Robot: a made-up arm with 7 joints. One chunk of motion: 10 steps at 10 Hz.
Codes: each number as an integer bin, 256 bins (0 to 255) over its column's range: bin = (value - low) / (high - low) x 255, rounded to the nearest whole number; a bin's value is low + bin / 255 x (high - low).
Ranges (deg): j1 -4..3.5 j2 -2.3..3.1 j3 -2.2..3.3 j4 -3.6..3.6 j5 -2.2..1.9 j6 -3.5..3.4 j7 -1.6..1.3
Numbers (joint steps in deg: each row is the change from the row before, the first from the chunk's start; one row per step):
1: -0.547 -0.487 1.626 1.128 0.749 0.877 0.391
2: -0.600 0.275 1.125 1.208 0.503 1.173 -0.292
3: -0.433 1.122 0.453 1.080 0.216 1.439 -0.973
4: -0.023 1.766 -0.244 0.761 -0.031 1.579 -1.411
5: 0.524 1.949 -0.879 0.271 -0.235 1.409 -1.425
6: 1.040 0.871 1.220 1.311 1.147 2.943 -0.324
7: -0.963 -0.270 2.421 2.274 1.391 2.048 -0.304
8: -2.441 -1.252 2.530 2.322 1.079 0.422 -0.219
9: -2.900 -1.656 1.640 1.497 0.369 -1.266 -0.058
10: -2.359 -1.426 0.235 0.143 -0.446 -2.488 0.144
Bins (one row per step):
1: 117 86 177 167 183 162 175
2: 116 122 154 170 168 173 115
3: 121 162 123 166 150 183 55
4: 135 192 91 154 135 188 17
5: 154 201 61 137 122 181 15
6: 171 150 159 174 208 238 112
7: 103 96 214 208 223 205 114
8: 53 49 219 210 204 145 121
9: 37 30 178 181 160 83 136
10: 56 41 113 133 109 37 153

